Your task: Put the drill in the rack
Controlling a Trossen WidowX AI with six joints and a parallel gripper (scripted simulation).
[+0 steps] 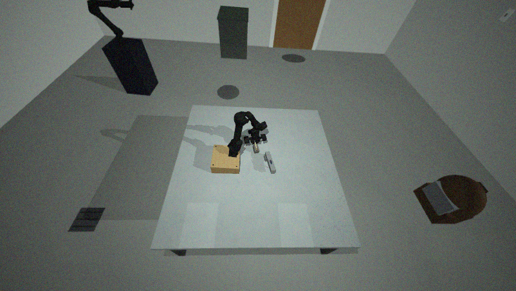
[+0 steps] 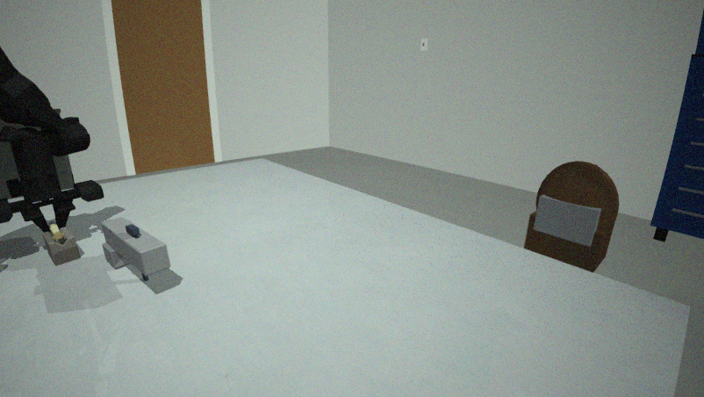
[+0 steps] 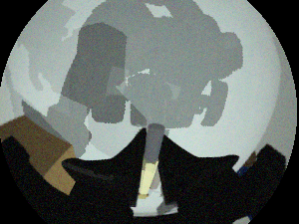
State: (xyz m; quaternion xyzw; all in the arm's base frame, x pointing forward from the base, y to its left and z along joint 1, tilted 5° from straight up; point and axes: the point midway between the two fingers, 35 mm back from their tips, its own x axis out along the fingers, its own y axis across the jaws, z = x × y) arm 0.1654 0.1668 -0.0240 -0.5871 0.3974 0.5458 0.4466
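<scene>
Now: gripper tip 40 mm to the left of the drill, 40 mm below it and 10 mm short of it. The rest, counted from my gripper tip: rack (50 mm to the right, 10 mm ahead, 10 mm above); then grey housing (190 mm to the right, 130 mm ahead, 40 mm above); then small blue key (220 mm to the right, 140 mm ahead, 40 mm above).
</scene>
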